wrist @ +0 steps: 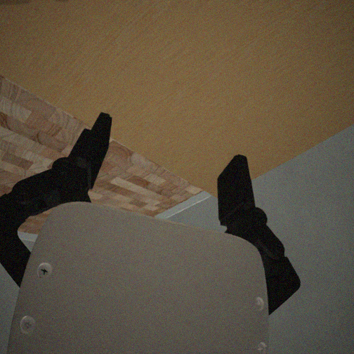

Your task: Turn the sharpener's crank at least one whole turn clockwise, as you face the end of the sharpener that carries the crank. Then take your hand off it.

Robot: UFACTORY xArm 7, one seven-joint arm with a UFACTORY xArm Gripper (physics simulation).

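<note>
My gripper (170, 148) is open, with its two black fingers spread wide apart and no object between them. The pale gripper body fills the lower middle of the wrist view. The sharpener and its crank do not show in the wrist view, so their position relative to the gripper cannot be told.
A plain yellow-brown wood surface (200, 65) spans the upper part of the view. A patchwork wood-block surface (35, 122) lies at the left, meeting it along a slanting edge. A grey-blue surface (315, 200) is at the right, with a pale strip (187, 205) along its border.
</note>
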